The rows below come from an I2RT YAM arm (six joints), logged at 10 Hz.
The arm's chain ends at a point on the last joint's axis. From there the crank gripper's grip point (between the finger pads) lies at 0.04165 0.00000 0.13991 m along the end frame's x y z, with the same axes.
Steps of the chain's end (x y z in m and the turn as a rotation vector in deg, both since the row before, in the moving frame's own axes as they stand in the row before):
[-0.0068, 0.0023, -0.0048, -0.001, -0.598, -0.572]
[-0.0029, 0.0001, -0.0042, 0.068, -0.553, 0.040]
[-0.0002, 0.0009, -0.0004, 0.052, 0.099, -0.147]
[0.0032, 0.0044, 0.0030, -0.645, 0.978, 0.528]
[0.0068, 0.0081, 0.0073, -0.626, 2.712, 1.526]
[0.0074, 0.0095, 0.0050, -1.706, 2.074, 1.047]
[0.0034, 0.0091, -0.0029, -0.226, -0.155, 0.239]
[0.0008, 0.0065, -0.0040, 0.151, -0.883, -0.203]
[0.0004, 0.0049, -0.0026, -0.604, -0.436, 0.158]
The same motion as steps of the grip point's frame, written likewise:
[-0.0083, 0.0019, -0.0044, -0.001, -0.598, -0.572]
[-0.0043, 0.0000, -0.0038, 0.068, -0.553, 0.040]
[0.0000, 0.0007, -0.0005, 0.052, 0.099, -0.147]
[0.0056, 0.0064, 0.0023, -0.645, 0.978, 0.528]
[0.0133, 0.0108, 0.0052, -0.626, 2.712, 1.526]
[0.0124, 0.0144, 0.0033, -1.706, 2.074, 1.047]
[0.0030, 0.0098, -0.0028, -0.226, -0.155, 0.239]
[-0.0014, 0.0060, -0.0034, 0.151, -0.883, -0.203]
[-0.0007, 0.0065, -0.0023, -0.604, -0.436, 0.158]

